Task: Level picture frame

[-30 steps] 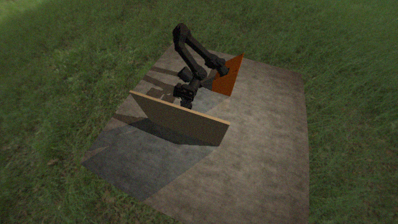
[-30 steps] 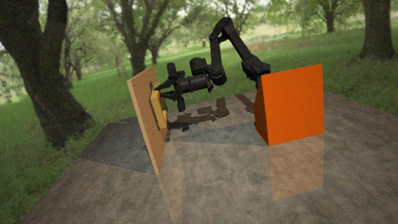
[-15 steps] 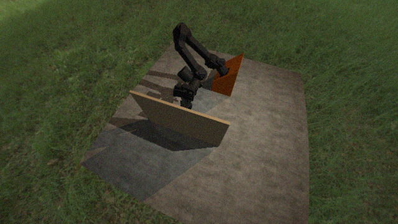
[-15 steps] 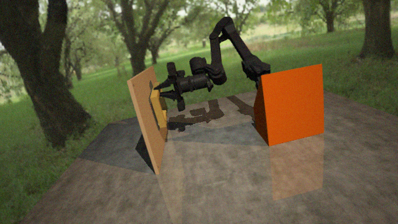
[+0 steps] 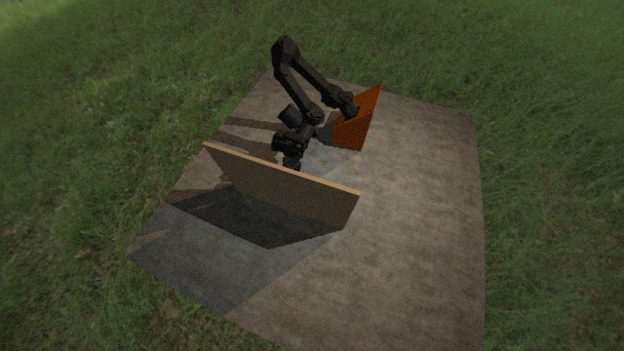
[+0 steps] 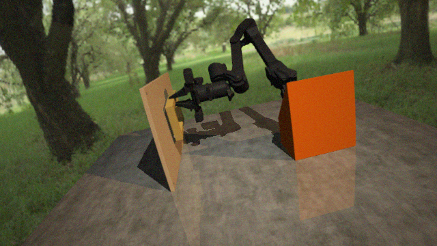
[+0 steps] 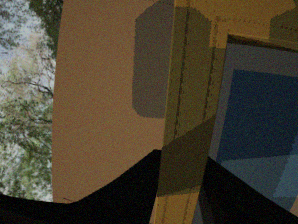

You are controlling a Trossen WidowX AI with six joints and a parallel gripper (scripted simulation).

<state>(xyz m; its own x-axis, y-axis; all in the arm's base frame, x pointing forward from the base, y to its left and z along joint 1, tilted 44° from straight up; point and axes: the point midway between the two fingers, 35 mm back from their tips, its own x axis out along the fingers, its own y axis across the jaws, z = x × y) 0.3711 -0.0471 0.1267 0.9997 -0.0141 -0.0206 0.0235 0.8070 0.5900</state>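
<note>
Now: gripper tip 1 cm to the left of the picture frame and 5 cm above it. Round my gripper tip: wall board: 2 cm ahead, 7 cm below.
</note>
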